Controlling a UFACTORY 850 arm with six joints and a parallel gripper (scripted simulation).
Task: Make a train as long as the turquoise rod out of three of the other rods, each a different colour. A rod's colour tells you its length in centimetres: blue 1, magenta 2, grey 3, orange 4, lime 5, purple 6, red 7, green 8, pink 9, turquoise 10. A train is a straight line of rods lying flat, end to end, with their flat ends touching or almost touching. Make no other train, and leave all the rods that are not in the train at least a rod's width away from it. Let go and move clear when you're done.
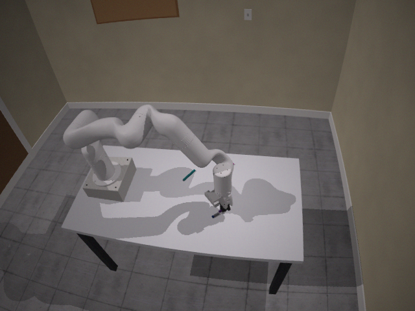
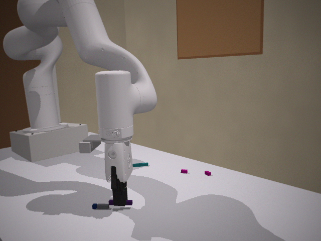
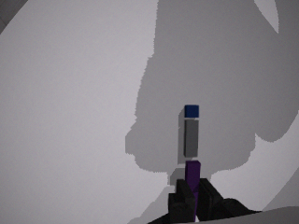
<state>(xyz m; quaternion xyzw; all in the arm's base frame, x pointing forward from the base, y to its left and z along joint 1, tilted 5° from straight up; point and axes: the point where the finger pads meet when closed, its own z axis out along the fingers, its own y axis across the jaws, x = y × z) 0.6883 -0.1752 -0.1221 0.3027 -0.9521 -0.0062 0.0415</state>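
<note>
Now: hand 40 mm past the grey rod, 30 mm to the left of it and 30 mm above it. The rest, counted from my hand: blue rod: 60 mm behind, 40 mm to the right, 30 mm below; then purple rod: 20 mm below; then turquoise rod: 210 mm behind, 250 mm to the left, 30 mm below.
</note>
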